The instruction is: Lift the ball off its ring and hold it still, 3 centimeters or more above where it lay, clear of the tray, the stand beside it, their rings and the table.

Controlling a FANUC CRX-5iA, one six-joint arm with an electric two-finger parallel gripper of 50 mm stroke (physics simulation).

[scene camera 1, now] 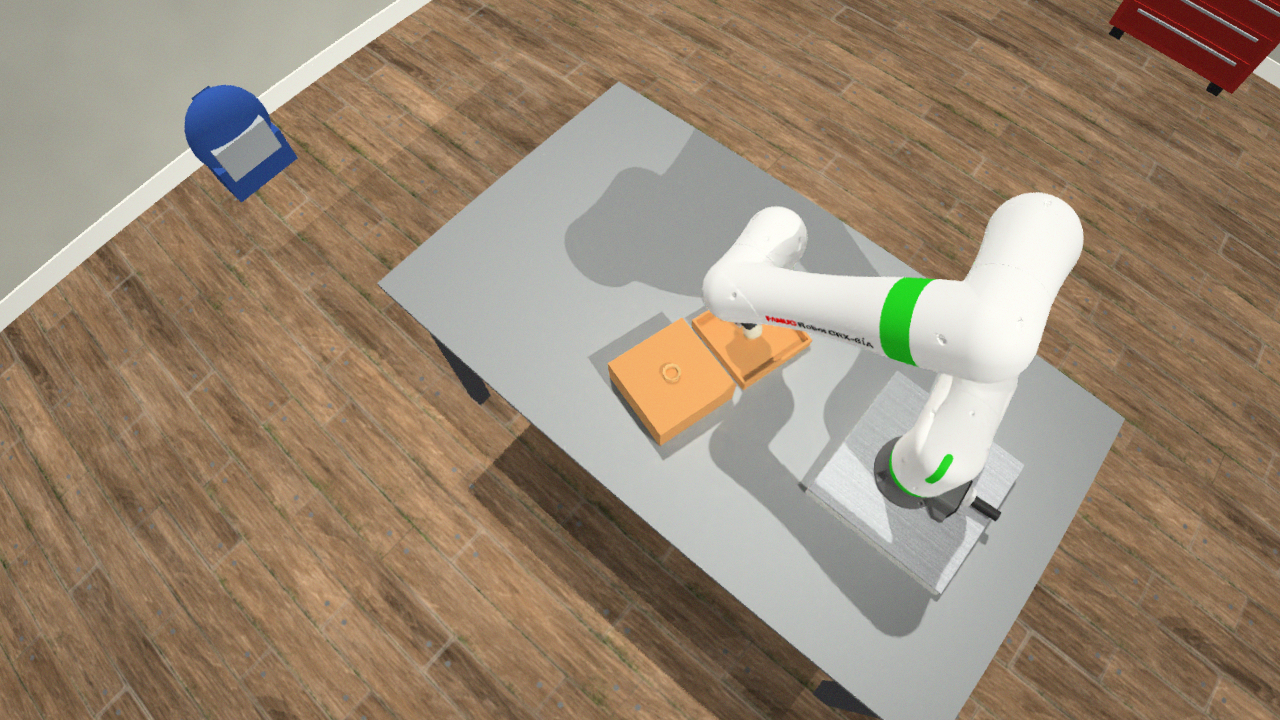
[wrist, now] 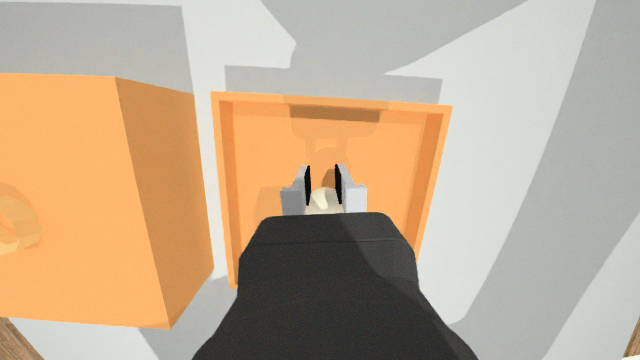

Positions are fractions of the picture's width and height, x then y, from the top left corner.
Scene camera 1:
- orange stand: 0.52, 0.53
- orange tray: 0.58, 0.50
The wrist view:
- my gripper: 0.50, 0.49
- cream ball: 0.51, 0.56
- orange stand: 0.17, 0.63
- orange tray: 0.62, 0.41
